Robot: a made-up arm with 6 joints. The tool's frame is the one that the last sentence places.
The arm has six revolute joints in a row. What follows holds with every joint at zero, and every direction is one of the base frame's.
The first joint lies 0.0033 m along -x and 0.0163 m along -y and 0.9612 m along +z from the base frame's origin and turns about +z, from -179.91 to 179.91 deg.
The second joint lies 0.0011 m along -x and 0.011 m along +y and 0.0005 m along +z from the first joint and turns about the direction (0, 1, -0.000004), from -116.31 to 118.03 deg.
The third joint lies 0.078 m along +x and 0.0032 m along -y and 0.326 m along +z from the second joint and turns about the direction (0, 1, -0.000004), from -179.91 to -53.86 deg.
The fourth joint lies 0.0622 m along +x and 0.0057 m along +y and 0.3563 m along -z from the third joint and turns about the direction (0, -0.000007, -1), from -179.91 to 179.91 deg.
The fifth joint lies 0.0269 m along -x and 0.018 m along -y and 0.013 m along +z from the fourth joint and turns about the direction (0, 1, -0.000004), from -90.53 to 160.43 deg.
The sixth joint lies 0.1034 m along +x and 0.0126 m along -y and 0.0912 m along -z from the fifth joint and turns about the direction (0, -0.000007, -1), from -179.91 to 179.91 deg.
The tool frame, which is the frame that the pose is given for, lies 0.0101 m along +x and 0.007 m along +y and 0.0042 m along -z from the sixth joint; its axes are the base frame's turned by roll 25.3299, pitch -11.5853 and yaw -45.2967 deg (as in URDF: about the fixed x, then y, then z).
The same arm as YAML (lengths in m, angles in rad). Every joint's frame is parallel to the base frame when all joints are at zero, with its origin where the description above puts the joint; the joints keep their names.
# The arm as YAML. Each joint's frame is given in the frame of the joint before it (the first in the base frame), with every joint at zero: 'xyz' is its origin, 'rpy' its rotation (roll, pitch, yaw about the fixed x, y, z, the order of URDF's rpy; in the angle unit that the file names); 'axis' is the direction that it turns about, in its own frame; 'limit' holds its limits. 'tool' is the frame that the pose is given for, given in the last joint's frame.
units:
  length: m
  angle: rad
joints:
  - name: joint 1
    type: revolute
    origin:
      xyz: [-0.0033, -0.0163, 0.9612]
      rpy: [0.0, 0.0, 0.0]
    axis: "+z"
    limit:
      lower: -3.14
      upper: 3.14
  - name: joint 2
    type: revolute
    origin:
      xyz: [-0.0011, 0.011, 0.0005]
      rpy: [0.0, 0.0, 0.0]
    axis: "+y"
    limit:
      lower: -2.03
      upper: 2.06
  - name: joint 3
    type: revolute
    origin:
      xyz: [0.078, -0.0032, 0.326]
      rpy: [0.0, 0.0, 0.0]
    axis: "+y"
    limit:
      lower: -3.14
      upper: -0.94
  - name: joint 4
    type: revolute
    origin:
      xyz: [0.0622, 0.0057, -0.3563]
      rpy: [0.0, 0.0, 0.0]
    axis: "-z"
    limit:
      lower: -3.14
      upper: 3.14
  - name: joint 5
    type: revolute
    origin:
      xyz: [-0.0269, -0.018, 0.013]
      rpy: [0.0, 0.0, 0.0]
    axis: "+y"
    limit:
      lower: -1.58
      upper: 2.8
  - name: joint 6
    type: revolute
    origin:
      xyz: [0.1034, -0.0126, -0.0912]
      rpy: [0.0, 0.0, 0.0]
    axis: "-z"
    limit:
      lower: -3.14
      upper: 3.14
tool:
  origin:
    xyz: [0.0101, 0.007, -0.0042]
    rpy: [0.4421, -0.2022, -0.7906]

